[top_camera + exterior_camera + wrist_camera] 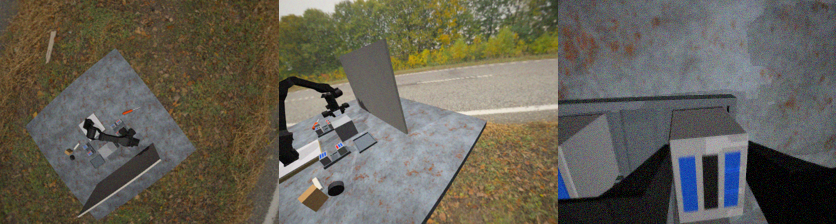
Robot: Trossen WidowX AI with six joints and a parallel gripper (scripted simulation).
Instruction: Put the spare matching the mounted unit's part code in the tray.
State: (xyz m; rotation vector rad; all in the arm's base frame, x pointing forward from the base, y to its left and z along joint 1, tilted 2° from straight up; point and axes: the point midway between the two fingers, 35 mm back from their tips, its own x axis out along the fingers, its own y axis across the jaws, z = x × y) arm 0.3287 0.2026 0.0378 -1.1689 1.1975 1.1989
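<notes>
Now: gripper tip 1 cm past the flat grey tray, 41 cm to the left of it and 1 cm above it. The rest, counted from my gripper tip: grey mounted unit (4 cm behind, 20 cm to the right, 3 cm above); then grey spare block (2 cm above); then upright panel (19 cm ahead, 23 cm to the right, 21 cm above).
</notes>
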